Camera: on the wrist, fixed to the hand. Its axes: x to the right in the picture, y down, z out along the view.
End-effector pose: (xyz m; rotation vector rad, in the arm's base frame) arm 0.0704 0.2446 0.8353 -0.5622 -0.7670 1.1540
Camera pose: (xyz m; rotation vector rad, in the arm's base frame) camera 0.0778 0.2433 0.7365 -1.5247 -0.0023 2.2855
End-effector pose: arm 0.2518 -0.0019 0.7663 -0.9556 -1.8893 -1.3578
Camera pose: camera 0.3265 -0.0569 0.8011 -1.5720 -0.4147 -0.5742
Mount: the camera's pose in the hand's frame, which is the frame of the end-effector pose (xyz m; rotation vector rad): -0.0237 0.0684 -0.0676 -0.1440 0.3210 1.5194
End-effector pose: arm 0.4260 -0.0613 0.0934 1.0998 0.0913 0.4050
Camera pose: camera 0.3672 0.0140 0.1196 0.7699 -0.5268 1.9052
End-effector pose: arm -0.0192 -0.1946 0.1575 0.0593 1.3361 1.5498
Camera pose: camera -0.0939 -0.2470 0.1960 -0.7807 -1.1844 -2.4563
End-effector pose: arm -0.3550 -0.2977 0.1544 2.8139 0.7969 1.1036
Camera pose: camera -0.3819 -0.3794 0.2035 -2.1165 1.2679 -1.1184
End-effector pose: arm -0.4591 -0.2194 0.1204 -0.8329 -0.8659 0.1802
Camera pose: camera -0.4127 -0.2226 0.0329 -1.4676 0.2172 1.2723
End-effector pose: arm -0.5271 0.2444 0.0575 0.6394 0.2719 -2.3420
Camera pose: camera -0.4410 0.2310 0.0104 0.7440 0.0292 -0.7629
